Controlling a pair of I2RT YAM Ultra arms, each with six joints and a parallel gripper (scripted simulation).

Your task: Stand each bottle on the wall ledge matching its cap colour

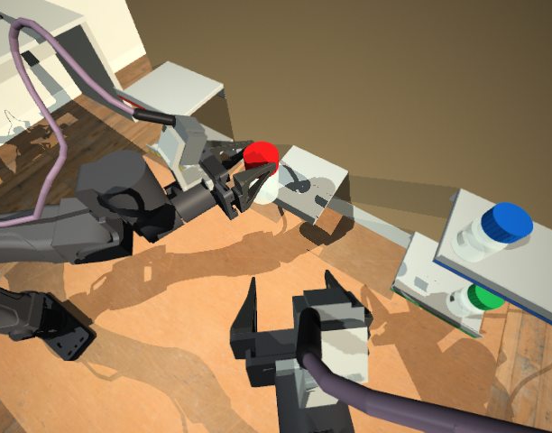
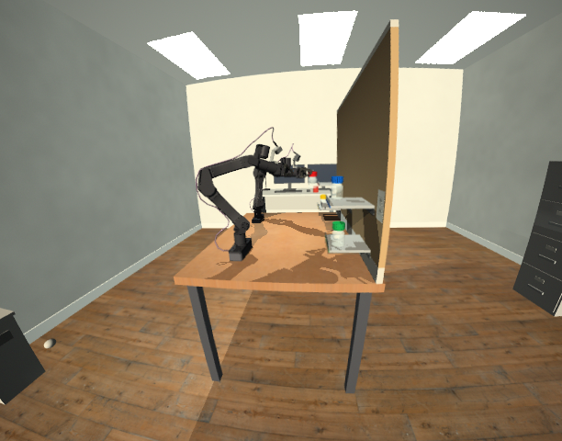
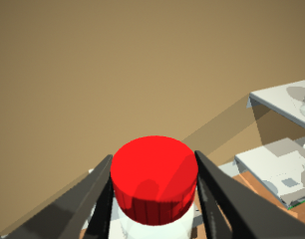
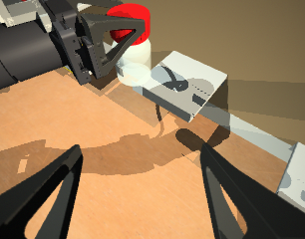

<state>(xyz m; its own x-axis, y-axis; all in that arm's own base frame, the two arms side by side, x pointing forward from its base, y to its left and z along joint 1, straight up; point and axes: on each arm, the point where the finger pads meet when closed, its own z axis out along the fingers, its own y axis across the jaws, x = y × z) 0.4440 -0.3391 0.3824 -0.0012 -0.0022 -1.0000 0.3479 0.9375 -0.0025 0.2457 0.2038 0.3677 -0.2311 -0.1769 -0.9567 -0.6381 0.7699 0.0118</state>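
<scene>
The red-capped bottle lies 50 mm below my left hand. Round my left hand: yellow-capped bottle: 320 mm to the left, 250 mm below, 130 mm ahead; blue-capped bottle: 360 mm to the right, 70 mm ahead, 60 mm below; brown wall: 240 mm ahead, 50 mm above, 40 mm to the right.
</scene>
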